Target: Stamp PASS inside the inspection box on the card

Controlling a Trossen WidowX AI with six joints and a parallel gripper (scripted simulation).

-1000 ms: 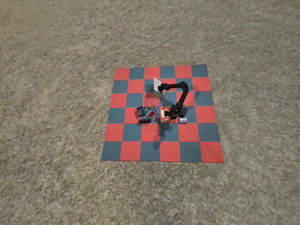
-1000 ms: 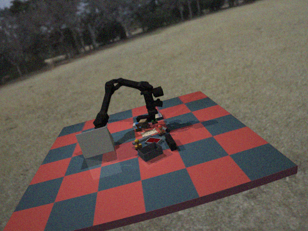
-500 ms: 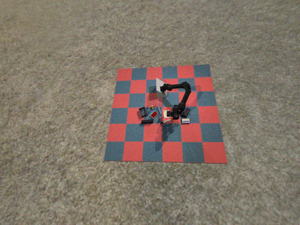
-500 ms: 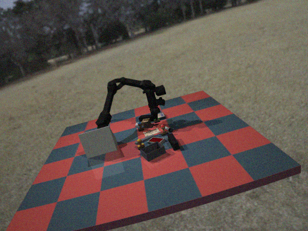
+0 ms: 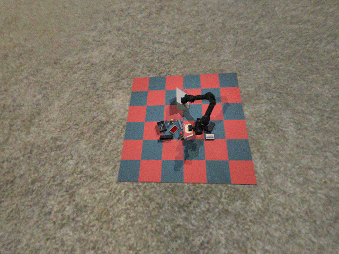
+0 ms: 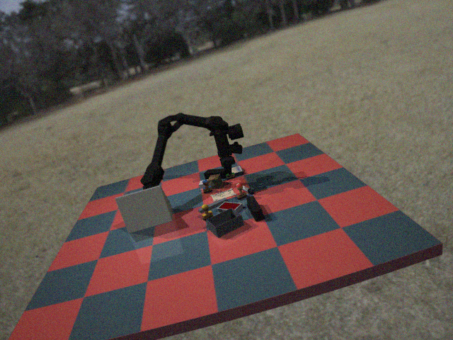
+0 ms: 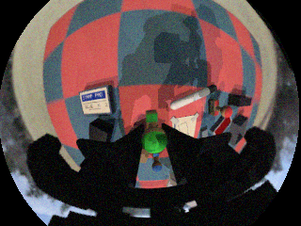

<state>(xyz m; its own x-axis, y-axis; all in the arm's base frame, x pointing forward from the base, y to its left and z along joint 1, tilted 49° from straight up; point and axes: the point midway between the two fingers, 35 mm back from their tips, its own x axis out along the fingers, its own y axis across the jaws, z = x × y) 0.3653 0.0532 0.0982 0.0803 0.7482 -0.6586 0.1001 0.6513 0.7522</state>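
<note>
My gripper tip is 240 mm to the left of the ink pad, 70 mm past it and 50 mm above it. Also, from my gripper tip: card (90 mm to the right, 70 mm behind, 60 mm below); then cardboard box (80 mm behind, 50 mm to the left, 30 mm below); then white pen (130 mm to the right, 50 mm below, 40 mm ahead).
</note>
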